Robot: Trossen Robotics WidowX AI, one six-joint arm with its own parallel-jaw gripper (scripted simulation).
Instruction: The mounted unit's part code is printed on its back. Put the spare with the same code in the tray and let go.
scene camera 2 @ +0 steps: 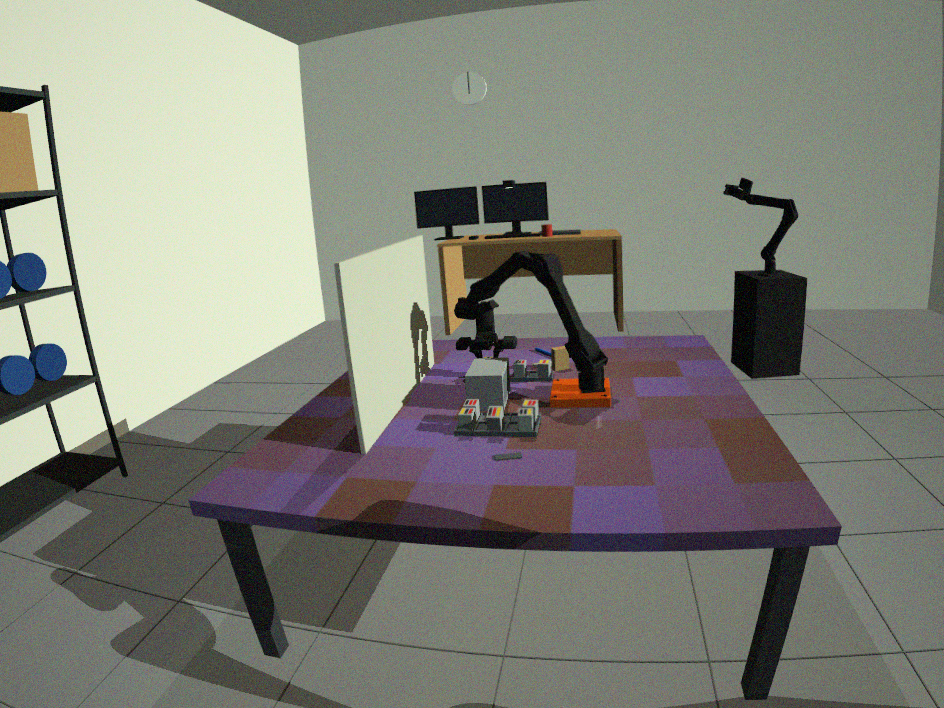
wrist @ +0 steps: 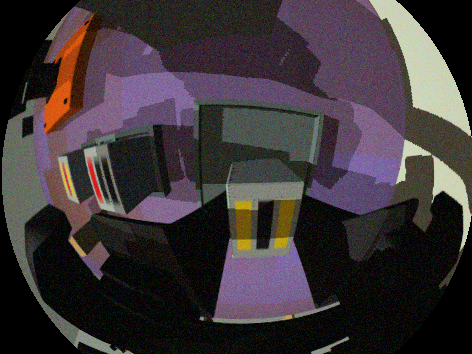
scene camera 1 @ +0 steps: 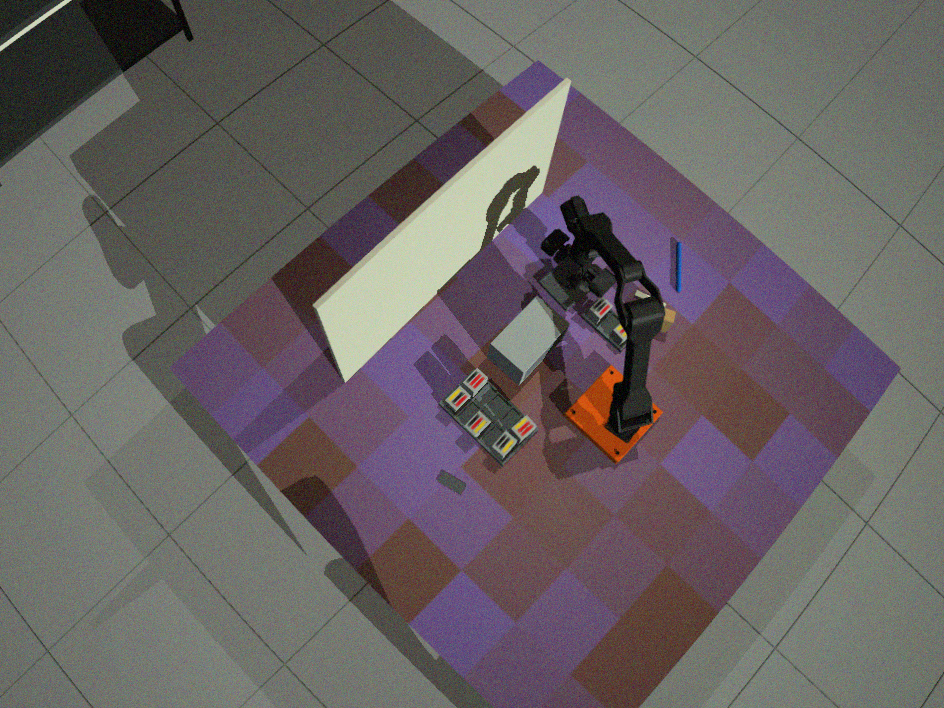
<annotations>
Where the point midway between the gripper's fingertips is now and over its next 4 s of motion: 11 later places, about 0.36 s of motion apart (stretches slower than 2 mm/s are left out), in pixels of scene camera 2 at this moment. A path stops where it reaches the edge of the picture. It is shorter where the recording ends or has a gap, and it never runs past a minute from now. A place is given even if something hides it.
My gripper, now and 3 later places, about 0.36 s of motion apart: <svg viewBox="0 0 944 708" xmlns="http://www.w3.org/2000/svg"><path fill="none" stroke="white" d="M488 369L489 361L485 335L485 336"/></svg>
</annotations>
